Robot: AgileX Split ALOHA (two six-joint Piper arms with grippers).
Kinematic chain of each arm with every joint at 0, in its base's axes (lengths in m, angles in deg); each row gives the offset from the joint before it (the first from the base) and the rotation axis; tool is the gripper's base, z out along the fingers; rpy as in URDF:
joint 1: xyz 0 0 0.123 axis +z
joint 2: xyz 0 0 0 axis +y
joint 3: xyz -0.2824 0 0.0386 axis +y
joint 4: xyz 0.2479 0 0.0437 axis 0.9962 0 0.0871
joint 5: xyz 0 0 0 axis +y
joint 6: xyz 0.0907 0 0.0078 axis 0.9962 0 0.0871
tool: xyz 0 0 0 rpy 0 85 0
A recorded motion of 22 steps. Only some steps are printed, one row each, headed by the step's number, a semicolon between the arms.
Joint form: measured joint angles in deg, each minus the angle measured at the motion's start. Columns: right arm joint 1, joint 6, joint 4, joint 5, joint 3, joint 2; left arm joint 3, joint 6, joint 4, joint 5, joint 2, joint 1.
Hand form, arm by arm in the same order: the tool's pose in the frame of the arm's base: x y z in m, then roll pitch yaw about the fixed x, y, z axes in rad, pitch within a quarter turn. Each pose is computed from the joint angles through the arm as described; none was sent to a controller.
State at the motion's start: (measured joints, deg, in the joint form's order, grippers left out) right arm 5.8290 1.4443 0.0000 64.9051 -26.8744 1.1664; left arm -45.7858 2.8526 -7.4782 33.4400 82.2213 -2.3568
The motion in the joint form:
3: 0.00 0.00 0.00 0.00 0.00 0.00; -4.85 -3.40 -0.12 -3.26 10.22 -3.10
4: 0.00 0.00 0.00 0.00 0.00 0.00; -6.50 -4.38 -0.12 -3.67 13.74 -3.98
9: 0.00 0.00 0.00 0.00 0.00 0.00; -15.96 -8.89 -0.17 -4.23 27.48 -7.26
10: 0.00 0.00 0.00 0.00 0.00 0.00; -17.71 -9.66 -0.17 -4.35 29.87 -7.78
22: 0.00 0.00 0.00 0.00 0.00 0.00; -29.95 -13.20 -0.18 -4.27 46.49 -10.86
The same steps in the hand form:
3: -0.0019 -0.0002 0.2630 3.1045 0.9735 -3.0847; 0.2983 -0.0346 0.1873 -3.0227 0.3940 -3.1024
4: -0.0019 -0.0002 0.2630 3.1045 0.9735 -3.0847; 0.3082 -0.0403 0.1759 -3.0204 0.3667 -3.1004
9: -0.0019 -0.0002 0.2630 3.1045 0.9735 -3.0847; 0.3520 -0.0657 0.1346 -3.0070 0.2928 -3.0778
10: -0.0019 -0.0002 0.2630 3.1045 0.9735 -3.0847; 0.3592 -0.0702 0.1264 -3.0055 0.2822 -3.0735
22: -0.0019 -0.0002 0.2630 3.1045 0.9735 -3.0847; 0.3991 -0.0998 0.0591 -3.0119 0.1990 -3.0693

